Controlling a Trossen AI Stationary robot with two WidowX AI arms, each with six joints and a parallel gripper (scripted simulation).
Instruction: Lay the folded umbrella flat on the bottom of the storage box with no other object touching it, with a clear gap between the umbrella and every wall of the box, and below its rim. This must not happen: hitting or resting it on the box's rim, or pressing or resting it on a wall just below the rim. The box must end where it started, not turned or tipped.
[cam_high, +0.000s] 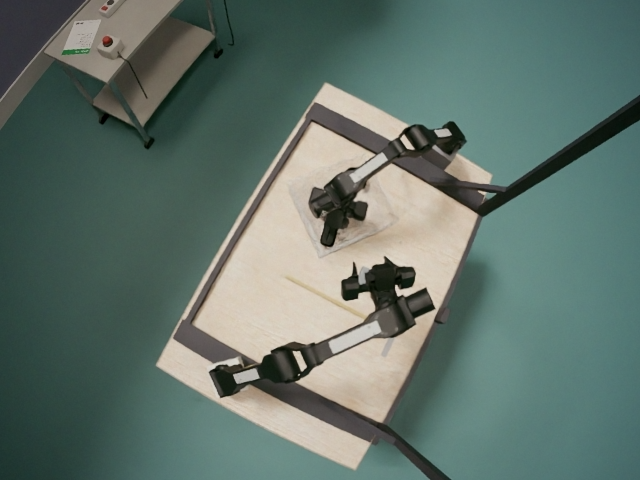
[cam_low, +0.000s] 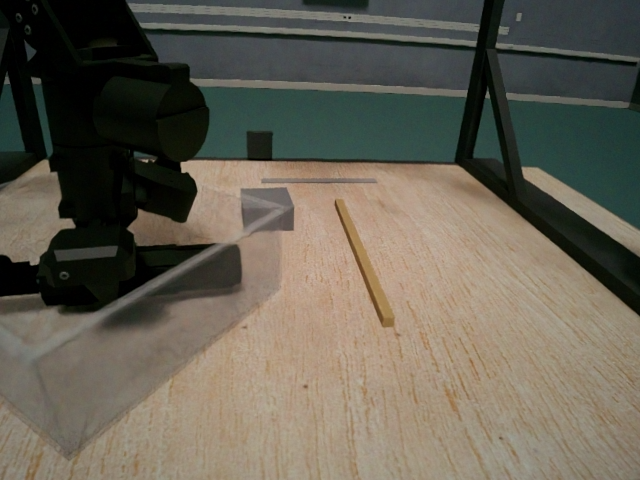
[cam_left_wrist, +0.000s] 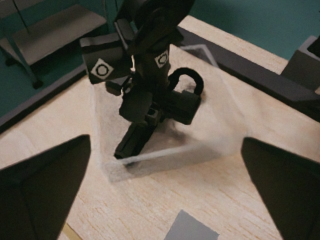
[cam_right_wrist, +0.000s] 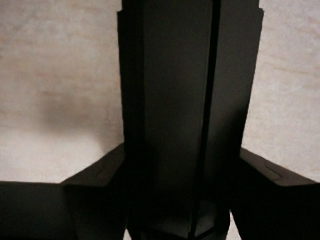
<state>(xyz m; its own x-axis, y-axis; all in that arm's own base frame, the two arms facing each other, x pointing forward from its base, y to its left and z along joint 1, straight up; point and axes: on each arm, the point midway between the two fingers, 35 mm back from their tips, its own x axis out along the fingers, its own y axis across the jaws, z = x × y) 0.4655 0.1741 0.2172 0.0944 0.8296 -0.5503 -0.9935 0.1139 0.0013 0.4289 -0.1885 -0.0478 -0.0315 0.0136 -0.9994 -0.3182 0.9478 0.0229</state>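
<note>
My right hand is 20 mm to the left of the storage box. Also, from my right hand: folded umbrella (10 mm behind, 30 mm to the right, 20 mm below); then grey block (240 mm behind, 100 mm to the left, 40 mm below); then tan stick (170 mm behind, 230 mm to the left, 50 mm below).
</note>
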